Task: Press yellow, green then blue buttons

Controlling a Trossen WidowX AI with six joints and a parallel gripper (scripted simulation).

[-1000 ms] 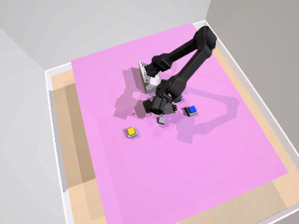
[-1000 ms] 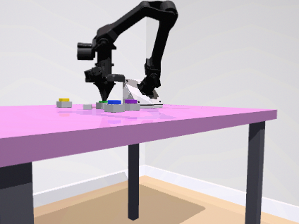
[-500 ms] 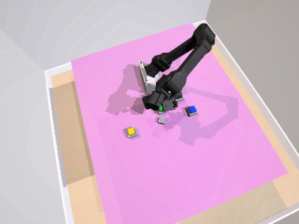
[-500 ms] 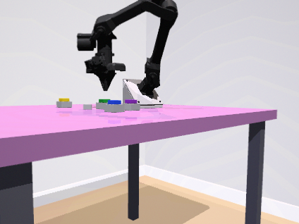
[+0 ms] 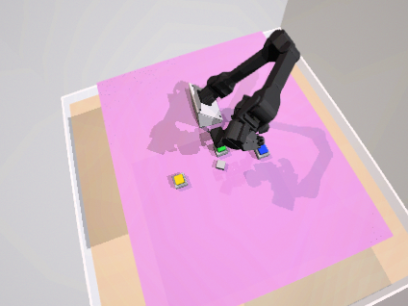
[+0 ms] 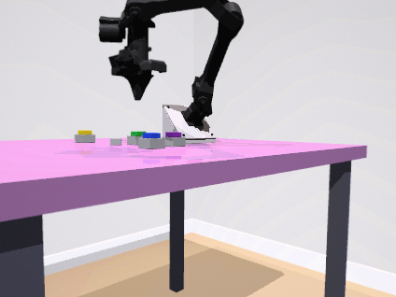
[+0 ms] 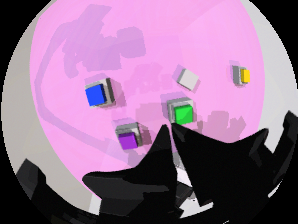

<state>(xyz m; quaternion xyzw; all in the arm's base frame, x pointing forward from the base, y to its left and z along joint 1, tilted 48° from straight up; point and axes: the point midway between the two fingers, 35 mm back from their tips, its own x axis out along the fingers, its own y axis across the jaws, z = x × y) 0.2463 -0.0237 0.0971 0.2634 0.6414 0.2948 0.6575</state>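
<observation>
The blue button is 2 cm ahead of my gripper tip, 11 cm to the left of it and 9 cm below it. The rest, counted from my gripper tip: small grey block 3 cm ahead, 7 cm to the right, 12 cm below; then purple button 8 cm behind, 6 cm to the left, 9 cm below; then green button 3 cm behind, 5 cm to the right, 9 cm below.
</observation>
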